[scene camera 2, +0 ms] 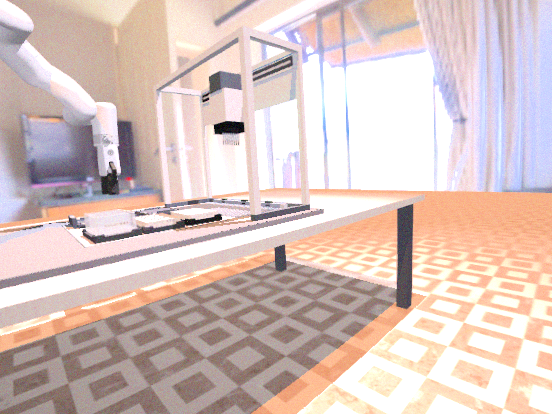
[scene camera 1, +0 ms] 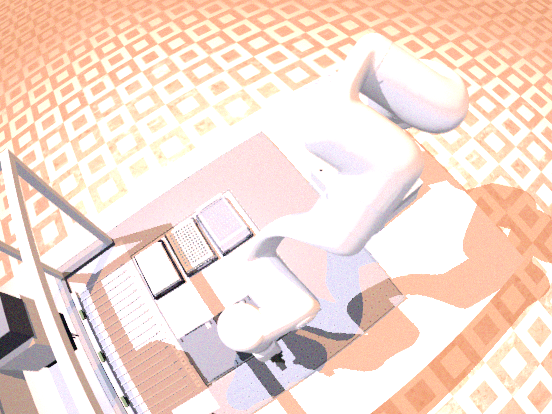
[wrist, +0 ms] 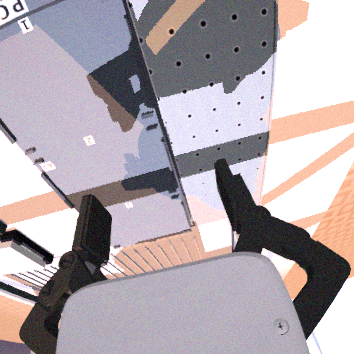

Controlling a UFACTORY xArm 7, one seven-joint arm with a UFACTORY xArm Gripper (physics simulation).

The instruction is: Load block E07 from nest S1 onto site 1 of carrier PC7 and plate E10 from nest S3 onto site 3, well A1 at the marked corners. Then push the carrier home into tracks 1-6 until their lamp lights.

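Places are measured from the arm's base along level axes (x ahead, y left, z up), in millimetres.
Pixels of known places: gripper, fingertip midpoint: (scene camera 2: 110, 194) (wrist: 157, 189).
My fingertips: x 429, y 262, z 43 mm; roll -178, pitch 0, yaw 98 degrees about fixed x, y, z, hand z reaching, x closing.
Observation:
Ahead of a thing's pixels: the offset from my fingertips to its top centre. "spot": to the spot under its first point.
My gripper (scene camera 1: 278, 360) (scene camera 2: 110, 186) (wrist: 157, 189) is open and empty, pointing down above the deck beside the carrier. Carrier PC7 {38 mm ahead, 53 mm right, 50 mm down} (scene camera 1: 204, 352) (wrist: 55, 95) is a flat grey tray with bare sites; part of its label and the marks 1 and 2 show in the wrist view. The arm covers part of it in scene camera 1. A tall, pale translucent block {35 mm back, 328 mm right, 26 mm down} (scene camera 1: 225, 222) (scene camera 2: 110, 221), a perforated piece {72 mm ahead, 315 mm right, 54 mm down} (scene camera 1: 191, 245) (scene camera 2: 156, 220) and a low white plate {180 mm ahead, 297 mm right, 54 mm down} (scene camera 1: 157, 268) (scene camera 2: 200, 214) sit in a row of dark nests. Their labels are unreadable. Ribbed tracks {spot: 328 mm ahead, 55 mm right, 80 mm down} (scene camera 1: 145, 372) (wrist: 157, 255) adjoin the carrier's end.
A white gantry frame (scene camera 1: 65, 202) (scene camera 2: 245, 125) stands beyond the tracks, with a pipetting head {391 mm ahead, 142 mm right, 322 mm up} (scene camera 1: 22, 345) (scene camera 2: 227, 105) hanging inside. Small green parts {spot: 424 mm ahead, 135 mm right, 60 mm down} (scene camera 1: 102, 356) line the tracks' far end. A perforated deck strip {spot: 16 mm back, 65 mm left, 80 mm down} (wrist: 215, 107) runs beside the carrier.

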